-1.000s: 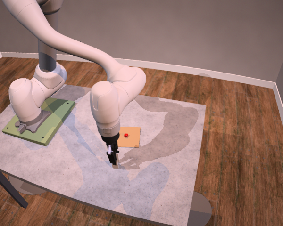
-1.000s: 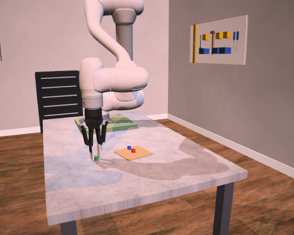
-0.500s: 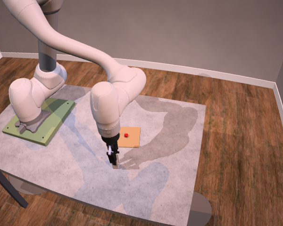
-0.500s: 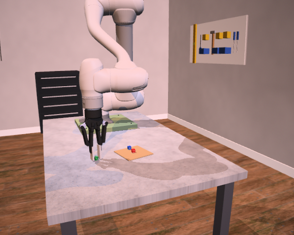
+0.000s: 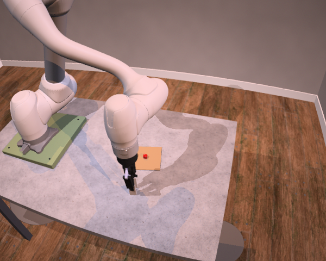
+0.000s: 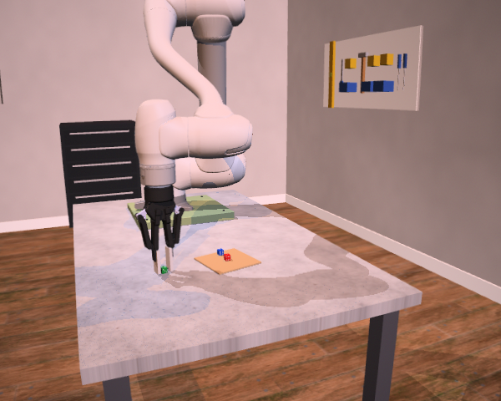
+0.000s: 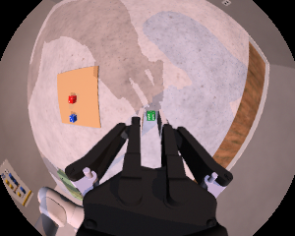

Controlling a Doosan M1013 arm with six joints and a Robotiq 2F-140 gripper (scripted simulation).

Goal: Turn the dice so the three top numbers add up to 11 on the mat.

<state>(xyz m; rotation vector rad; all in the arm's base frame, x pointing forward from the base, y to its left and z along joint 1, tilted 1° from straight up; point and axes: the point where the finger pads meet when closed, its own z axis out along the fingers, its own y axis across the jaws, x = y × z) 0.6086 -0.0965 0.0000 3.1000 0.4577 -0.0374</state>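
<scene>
The green die is 3 cm below my hand. Also, from my hand: red die 3 cm behind, 18 cm to the left, 3 cm below; orange mat 3 cm behind, 18 cm to the left, 4 cm below; blue die 7 cm behind, 18 cm to the left, 3 cm below.
</scene>
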